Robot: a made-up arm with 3 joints.
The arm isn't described. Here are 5 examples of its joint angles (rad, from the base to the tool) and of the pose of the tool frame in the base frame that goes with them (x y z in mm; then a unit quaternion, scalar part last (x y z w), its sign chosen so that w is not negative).
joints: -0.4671 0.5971 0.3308
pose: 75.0 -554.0 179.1 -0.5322 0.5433 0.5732 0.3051
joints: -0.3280 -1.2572 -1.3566
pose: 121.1 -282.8 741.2 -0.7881 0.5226 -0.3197 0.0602
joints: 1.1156 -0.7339 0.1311
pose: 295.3 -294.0 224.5 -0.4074 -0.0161 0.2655 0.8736
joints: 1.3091 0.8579 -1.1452
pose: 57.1 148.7 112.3 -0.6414 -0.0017 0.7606 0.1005
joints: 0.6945 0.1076 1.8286
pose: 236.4 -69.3 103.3 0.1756 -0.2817 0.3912 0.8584
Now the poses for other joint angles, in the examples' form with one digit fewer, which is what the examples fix.
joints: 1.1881 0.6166 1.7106
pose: 64 189 131 0.440 -0.186 0.489 0.730
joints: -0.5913 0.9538 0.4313
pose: -65 -599 198 -0.395 0.653 0.580 0.283
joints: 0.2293 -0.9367 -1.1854
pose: 209 -417 543 -0.799 0.548 -0.013 0.247
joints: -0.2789 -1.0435 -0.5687
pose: 213 -352 667 -0.915 0.316 -0.059 0.245
